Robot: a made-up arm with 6 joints.
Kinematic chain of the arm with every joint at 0, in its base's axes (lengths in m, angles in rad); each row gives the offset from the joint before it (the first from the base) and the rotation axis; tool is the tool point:
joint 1: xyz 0 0 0.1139 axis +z
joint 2: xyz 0 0 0 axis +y
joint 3: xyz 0 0 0.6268 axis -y
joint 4: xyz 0 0 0 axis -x
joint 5: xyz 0.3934 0 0 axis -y
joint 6: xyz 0 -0.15 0 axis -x
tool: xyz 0 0 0
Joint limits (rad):
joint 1: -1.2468..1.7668
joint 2: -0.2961..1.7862
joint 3: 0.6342..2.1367
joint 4: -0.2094..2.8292
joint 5: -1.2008..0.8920
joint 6: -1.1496..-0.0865
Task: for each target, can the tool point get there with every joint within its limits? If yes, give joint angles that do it. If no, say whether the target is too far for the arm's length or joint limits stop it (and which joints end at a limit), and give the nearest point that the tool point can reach.
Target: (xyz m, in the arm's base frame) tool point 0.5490 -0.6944 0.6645
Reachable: yes | joints -0.9388 1.0903 1.4048 1.7908 -0.7577 -0.9599
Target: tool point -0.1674 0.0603 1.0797
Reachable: yes | joints 0.0359 0.1119 1.9541 2.0282 0.3491 -1.0013
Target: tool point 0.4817 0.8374 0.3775
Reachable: yes | joints 1.1258 1.5355 1.8376 1.0528 0.1612 -0.9494
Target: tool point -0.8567 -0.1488 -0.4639
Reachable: no: joint limits stop it (at a limit: joint 1, joint 2, joint 3, joint 4) | nearest point -0.2986 0.7710 -0.3607 | short by 1.081 m
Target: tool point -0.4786 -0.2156 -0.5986
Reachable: no: joint limits stop it (at a limit: joint 1, joint 2, joint 3, joint 4) | nearest point 0.0977 -0.7518 -0.3922 | short by 0.814 m
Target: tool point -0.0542 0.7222 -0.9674
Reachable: no: too far | nearest point -0.0009 0.7581 -0.3922 | short by 0.579 m
